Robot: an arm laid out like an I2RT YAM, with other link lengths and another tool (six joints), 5 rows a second.
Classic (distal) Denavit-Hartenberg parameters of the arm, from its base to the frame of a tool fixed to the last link. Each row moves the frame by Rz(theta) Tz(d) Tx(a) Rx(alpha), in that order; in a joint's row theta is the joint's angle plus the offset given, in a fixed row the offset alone. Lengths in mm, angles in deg.
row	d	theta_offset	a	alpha
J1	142.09	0	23.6	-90
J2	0	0	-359.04	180
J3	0	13.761	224.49	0
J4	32.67	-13.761	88.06	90
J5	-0.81	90	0	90
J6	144.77	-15.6	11	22.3
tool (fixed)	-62.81	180	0	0
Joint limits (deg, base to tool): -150..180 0..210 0..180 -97..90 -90..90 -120..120
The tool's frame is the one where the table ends.
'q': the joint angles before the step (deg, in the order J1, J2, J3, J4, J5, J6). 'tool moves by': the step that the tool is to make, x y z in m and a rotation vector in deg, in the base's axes. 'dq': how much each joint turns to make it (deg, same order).
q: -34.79, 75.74, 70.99, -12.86, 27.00, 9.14
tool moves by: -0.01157, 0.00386, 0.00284, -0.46, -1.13, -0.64
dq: -0.74, -1.90, -1.03, 0.20, -0.17, 0.26
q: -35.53, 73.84, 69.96, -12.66, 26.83, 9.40
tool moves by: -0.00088, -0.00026, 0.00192, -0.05, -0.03, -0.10
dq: -0.15, -0.02, 0.44, -0.39, -0.04, -0.04
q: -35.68, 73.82, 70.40, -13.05, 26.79, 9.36
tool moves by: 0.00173, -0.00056, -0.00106, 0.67, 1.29, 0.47
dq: 0.05, 0.52, 0.86, -1.61, -0.34, -0.36
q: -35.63, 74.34, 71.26, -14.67, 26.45, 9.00
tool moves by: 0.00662, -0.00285, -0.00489, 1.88, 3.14, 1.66
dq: 0.01, 1.68, 1.87, -3.44, -1.46, -0.92
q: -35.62, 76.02, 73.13, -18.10, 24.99, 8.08
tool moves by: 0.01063, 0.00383, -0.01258, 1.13, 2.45, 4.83
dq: 1.08, 0.60, -1.58, 0.32, -3.30, -2.01
